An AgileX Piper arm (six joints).
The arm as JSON. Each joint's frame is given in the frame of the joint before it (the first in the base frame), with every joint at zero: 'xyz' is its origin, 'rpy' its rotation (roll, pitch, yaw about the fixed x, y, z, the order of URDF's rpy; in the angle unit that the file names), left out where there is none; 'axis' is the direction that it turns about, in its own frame. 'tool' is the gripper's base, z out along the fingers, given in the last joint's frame.
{
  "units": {
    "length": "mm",
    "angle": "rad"
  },
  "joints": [
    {
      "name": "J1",
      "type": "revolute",
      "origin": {
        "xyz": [
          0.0,
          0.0,
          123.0
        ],
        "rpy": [
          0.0,
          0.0,
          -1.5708
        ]
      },
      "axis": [
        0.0,
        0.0,
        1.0
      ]
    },
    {
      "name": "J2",
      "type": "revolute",
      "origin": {
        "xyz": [
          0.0,
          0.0,
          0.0
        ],
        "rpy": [
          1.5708,
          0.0,
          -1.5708
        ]
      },
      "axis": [
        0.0,
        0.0,
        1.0
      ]
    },
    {
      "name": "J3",
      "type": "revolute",
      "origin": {
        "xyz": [
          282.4,
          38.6,
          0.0
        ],
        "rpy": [
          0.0,
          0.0,
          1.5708
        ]
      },
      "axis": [
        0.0,
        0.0,
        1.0
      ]
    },
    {
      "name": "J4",
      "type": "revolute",
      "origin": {
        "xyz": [
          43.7,
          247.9,
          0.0
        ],
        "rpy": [
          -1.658,
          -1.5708,
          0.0
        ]
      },
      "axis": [
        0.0,
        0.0,
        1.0
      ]
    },
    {
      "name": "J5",
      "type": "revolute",
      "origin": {
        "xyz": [
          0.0,
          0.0,
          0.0
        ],
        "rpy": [
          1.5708,
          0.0,
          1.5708
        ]
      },
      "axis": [
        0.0,
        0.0,
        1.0
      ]
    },
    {
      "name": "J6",
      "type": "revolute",
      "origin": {
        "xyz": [
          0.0,
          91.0,
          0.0
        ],
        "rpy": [
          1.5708,
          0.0,
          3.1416
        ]
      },
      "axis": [
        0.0,
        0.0,
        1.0
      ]
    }
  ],
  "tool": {
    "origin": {
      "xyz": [
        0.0,
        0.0,
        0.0
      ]
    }
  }
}
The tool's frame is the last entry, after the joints.
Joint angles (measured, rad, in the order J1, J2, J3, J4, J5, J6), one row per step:
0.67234 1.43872 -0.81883 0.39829 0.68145 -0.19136
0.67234 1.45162 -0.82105 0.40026 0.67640 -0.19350
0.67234 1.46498 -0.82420 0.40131 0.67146 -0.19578
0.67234 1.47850 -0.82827 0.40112 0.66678 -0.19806
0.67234 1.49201 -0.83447 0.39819 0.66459 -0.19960
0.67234 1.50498 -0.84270 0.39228 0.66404 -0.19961
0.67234 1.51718 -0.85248 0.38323 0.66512 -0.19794
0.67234 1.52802 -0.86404 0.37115 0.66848 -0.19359
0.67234 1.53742 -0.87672 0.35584 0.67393 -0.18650
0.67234 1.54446 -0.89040 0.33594 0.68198 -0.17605
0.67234 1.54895 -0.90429 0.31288 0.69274 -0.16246
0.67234 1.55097 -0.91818 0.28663 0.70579 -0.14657
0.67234 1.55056 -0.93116 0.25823 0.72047 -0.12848
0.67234 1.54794 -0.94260 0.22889 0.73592 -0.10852
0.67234 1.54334 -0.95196 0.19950 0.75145 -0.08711
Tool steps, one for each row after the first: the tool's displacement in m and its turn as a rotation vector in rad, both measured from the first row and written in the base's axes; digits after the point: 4 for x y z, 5 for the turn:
0.0016 0.0013 -0.0026 -0.00351 0.00424 -0.00078
0.0035 0.0026 -0.0052 -0.00744 0.00764 -0.00093
0.0054 0.0040 -0.0077 -0.01183 0.01001 -0.00033
0.0075 0.0054 -0.0097 -0.01763 0.01168 0.00189
0.0099 0.0068 -0.0113 -0.02426 0.01180 0.00489
0.0123 0.0082 -0.0124 -0.03196 0.01053 0.00859
0.0148 0.0095 -0.0127 -0.04033 0.00821 0.01217
0.0174 0.0107 -0.0126 -0.04980 0.00501 0.01554
0.0198 0.0115 -0.0116 -0.06101 0.00016 0.01885
0.0220 0.0120 -0.0100 -0.07356 -0.00522 0.02136
0.0240 0.0120 -0.0078 -0.08769 -0.01173 0.02350
0.0256 0.0116 -0.0051 -0.10309 -0.01877 0.02444
0.0269 0.0107 -0.0022 -0.11914 -0.02594 0.02352
0.0277 0.0094 0.0008 -0.13539 -0.03293 0.02049

